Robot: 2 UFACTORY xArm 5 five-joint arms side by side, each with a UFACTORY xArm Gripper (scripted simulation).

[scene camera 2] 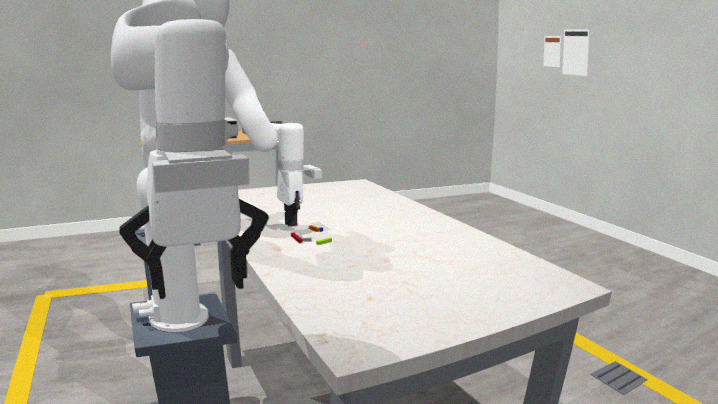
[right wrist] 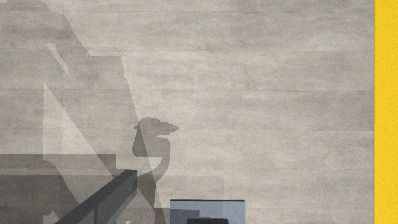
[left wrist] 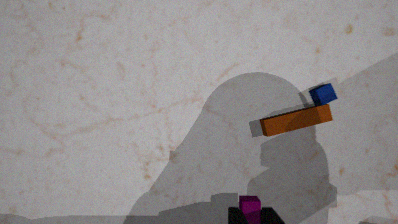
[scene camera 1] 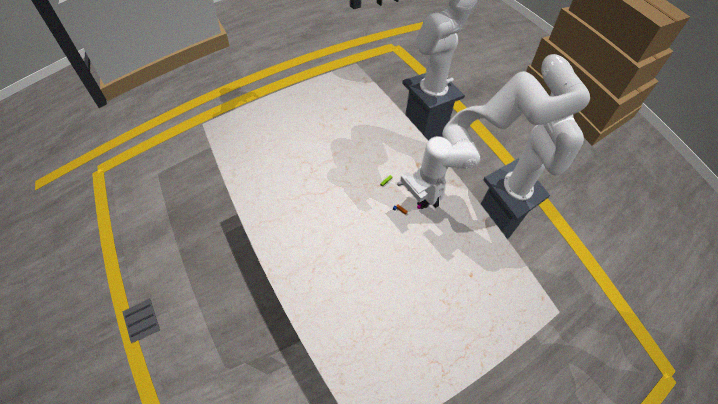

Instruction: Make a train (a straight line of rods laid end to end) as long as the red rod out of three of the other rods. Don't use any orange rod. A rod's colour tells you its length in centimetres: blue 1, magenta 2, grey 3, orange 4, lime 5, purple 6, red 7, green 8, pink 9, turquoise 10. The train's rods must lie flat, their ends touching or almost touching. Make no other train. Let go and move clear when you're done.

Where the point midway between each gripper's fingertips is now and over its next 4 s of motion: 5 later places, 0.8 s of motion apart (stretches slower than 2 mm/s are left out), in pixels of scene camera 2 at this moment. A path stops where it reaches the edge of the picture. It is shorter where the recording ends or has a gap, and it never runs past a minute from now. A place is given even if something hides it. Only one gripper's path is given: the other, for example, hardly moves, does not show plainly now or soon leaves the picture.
My left gripper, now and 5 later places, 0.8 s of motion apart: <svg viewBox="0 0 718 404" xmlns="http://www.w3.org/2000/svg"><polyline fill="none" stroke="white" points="291,224 291,228 291,215 290,196 297,198 307,202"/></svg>
